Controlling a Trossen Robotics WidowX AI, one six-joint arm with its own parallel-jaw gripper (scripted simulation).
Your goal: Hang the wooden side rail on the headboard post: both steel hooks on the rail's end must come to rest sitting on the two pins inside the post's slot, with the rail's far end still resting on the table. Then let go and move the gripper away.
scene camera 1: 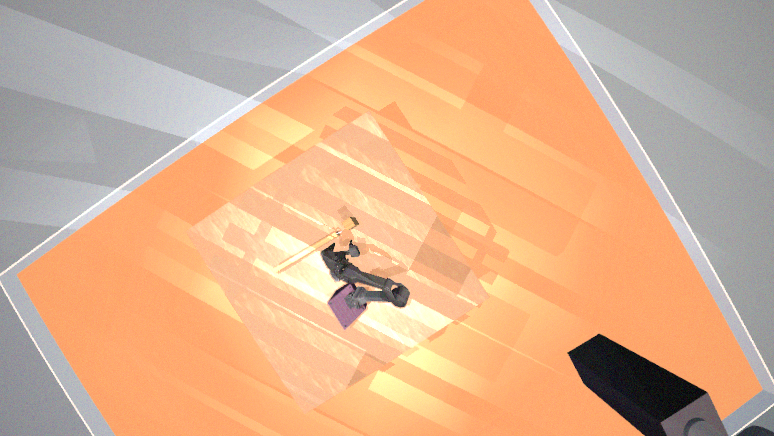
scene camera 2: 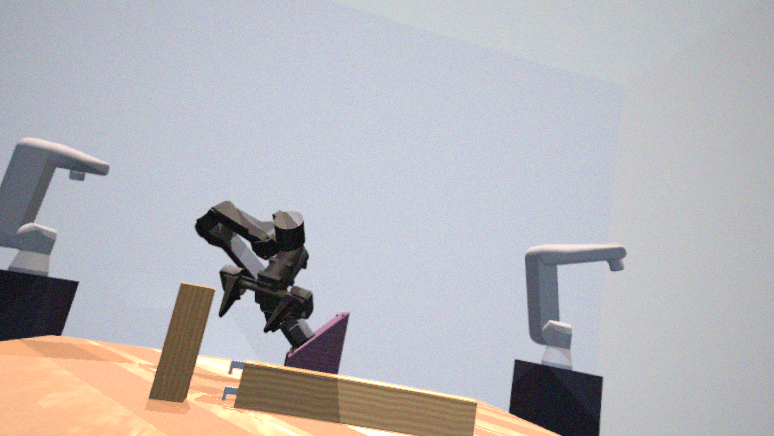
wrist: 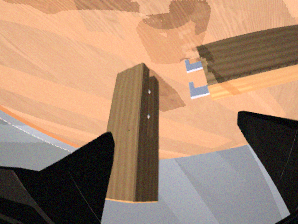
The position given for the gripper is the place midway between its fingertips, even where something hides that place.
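Visible are a headboard post (scene camera 2: 176, 365), (wrist: 133, 115) and a wooden side rail (scene camera 2: 266, 388). The gripper (scene camera 2: 241, 323), (wrist: 178, 128) is open and holds nothing.
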